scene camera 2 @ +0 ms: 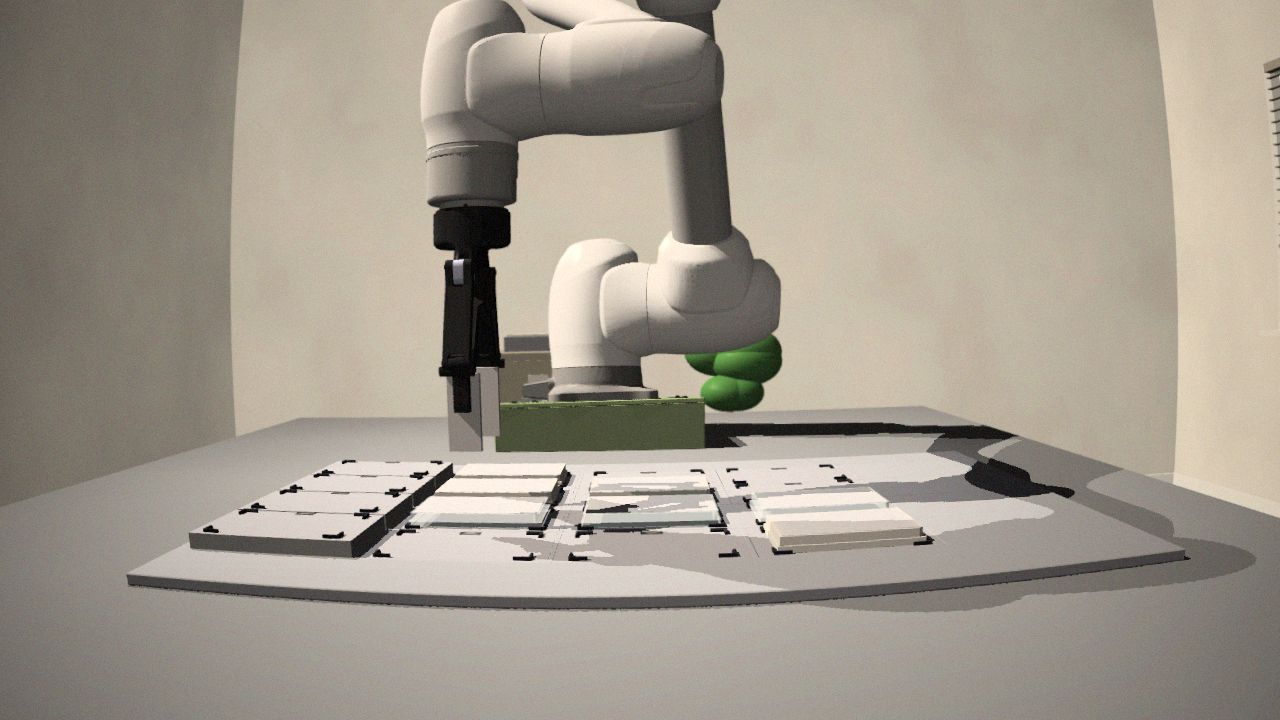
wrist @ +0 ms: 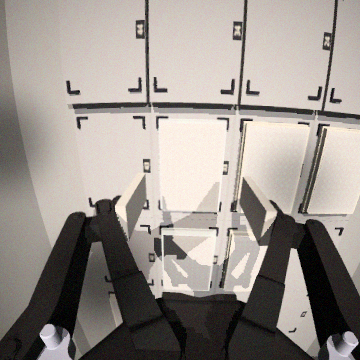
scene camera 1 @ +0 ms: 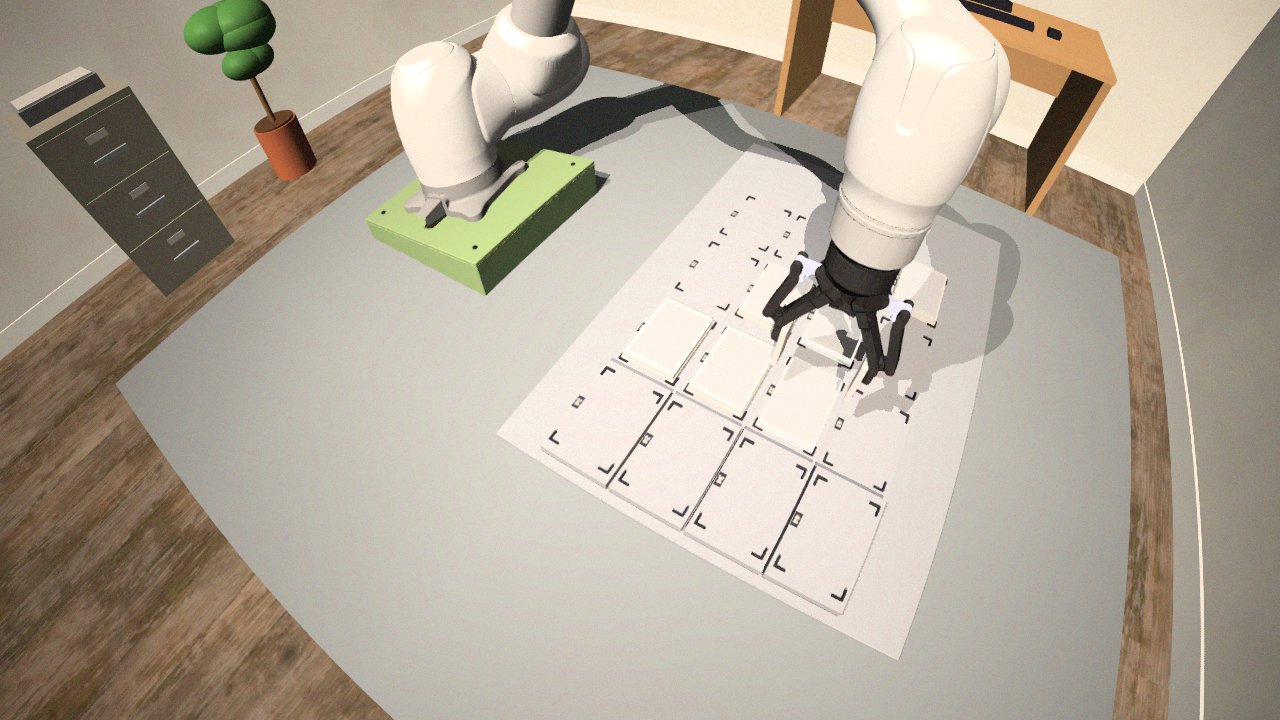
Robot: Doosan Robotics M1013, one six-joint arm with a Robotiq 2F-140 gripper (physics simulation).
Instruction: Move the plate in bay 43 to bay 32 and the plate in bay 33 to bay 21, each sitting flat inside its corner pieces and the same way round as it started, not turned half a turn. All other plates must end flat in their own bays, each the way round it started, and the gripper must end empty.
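Places are measured from the arm's base along level axes (x ahead, y left, z up), in centimetres.
Where they show: gripper, fingertip midpoint: [scene camera 2: 476, 443] [wrist: 192, 187] [scene camera 1: 813, 374]; arm's base, link origin: [scene camera 2: 597, 400] [scene camera 1: 466, 188].
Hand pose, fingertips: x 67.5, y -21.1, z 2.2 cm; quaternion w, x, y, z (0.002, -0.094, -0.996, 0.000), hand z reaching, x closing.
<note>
Each offset is from my fingertips to the top centre of the thing. "spot": to the spot under its first point.
My gripper [scene camera 1: 819, 362] [scene camera 2: 477, 443] [wrist: 192, 187] is open and empty, high above the mat, its pads on either side of the column of bays 33 and 32. A pale plate @[dz -6.1, dx +0.2, dy +0.1 cm] [scene camera 1: 799, 402] [scene camera 2: 478, 513] [wrist: 192, 160] lies flat in bay 33. Another pale plate @[dz -6.1, dx +3.2, dy +16.2 cm] [scene camera 1: 827, 347] [scene camera 2: 650, 513] [wrist: 187, 270] lies in bay 32, partly in the arm's shadow; it looks flat between its corner pieces. Bay 43 @[spot: dz -7.5, dx +10.7, dy -3.4 cm] [scene camera 1: 866, 447] [scene camera 2: 469, 548] [wrist: 110, 155] holds no plate. Bay 21 @[spot: dz -7.5, dx -6.3, dy +34.6 cm] [scene camera 1: 799, 240] shows bare mat in scene camera 1, beside the arm.
Plates lie in bay 13 @[spot: dz -6.1, dx -20.8, dy +3.3 cm] [scene camera 1: 668, 338], bay 23 @[spot: dz -6.1, dx -10.6, dy +1.5 cm] [scene camera 1: 732, 368] [wrist: 275, 165], bay 22 @[spot: dz -6.1, dx -6.3, dy +17.9 cm] [wrist: 245, 265] and bay 41 @[spot: dz -6.1, dx +16.8, dy +29.3 cm] [scene camera 1: 921, 291] [scene camera 2: 841, 526]. A plate @[dz -6.1, dx +6.2, dy +32.3 cm] [scene camera 2: 819, 499] lies in bay 31. The raised bays [scene camera 1: 608, 420] [scene camera 2: 277, 528] form the front row. The arm stands on a green base [scene camera 1: 501, 241].
</note>
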